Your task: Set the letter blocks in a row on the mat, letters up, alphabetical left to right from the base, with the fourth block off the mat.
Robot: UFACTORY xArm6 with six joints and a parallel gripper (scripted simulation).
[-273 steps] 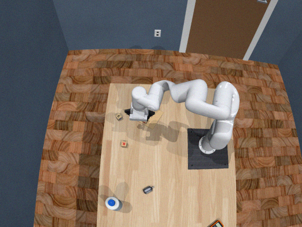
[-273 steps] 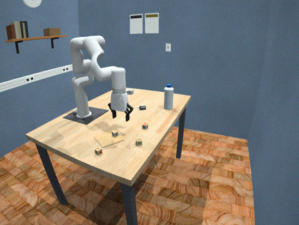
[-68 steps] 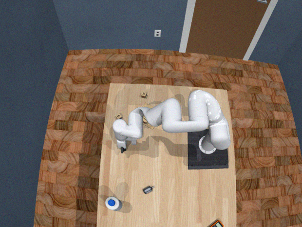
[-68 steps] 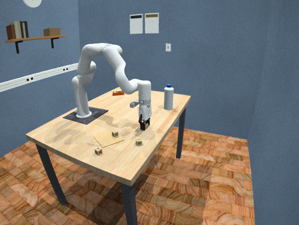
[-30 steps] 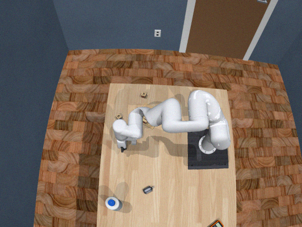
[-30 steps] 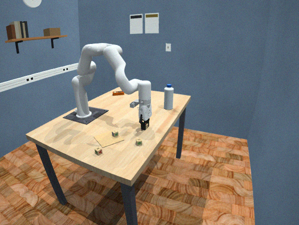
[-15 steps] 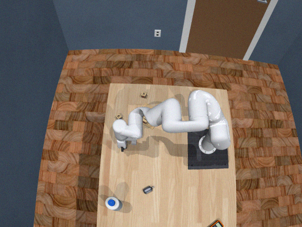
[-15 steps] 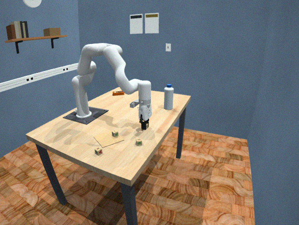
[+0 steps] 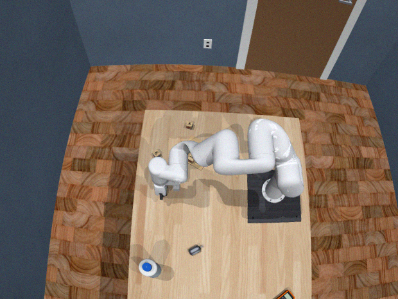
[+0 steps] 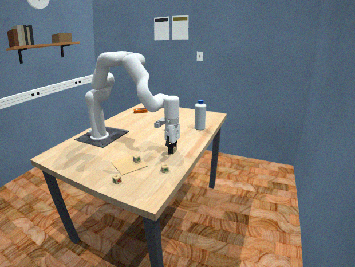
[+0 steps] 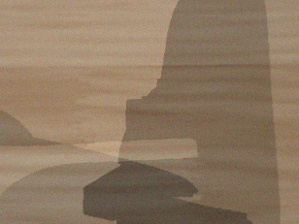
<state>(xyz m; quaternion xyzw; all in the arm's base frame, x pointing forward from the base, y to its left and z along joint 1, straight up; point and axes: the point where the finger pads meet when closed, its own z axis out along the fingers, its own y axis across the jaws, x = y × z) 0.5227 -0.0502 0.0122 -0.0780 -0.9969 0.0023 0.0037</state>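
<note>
My hand is 17 cm past the tan mat, 19 cm to the left of it and 2 cm above it. Also, from my hand: orange device 48 cm behind, 61 cm to the left, 1 cm below; small dark object 12 cm behind, 29 cm to the left, 1 cm below.
</note>
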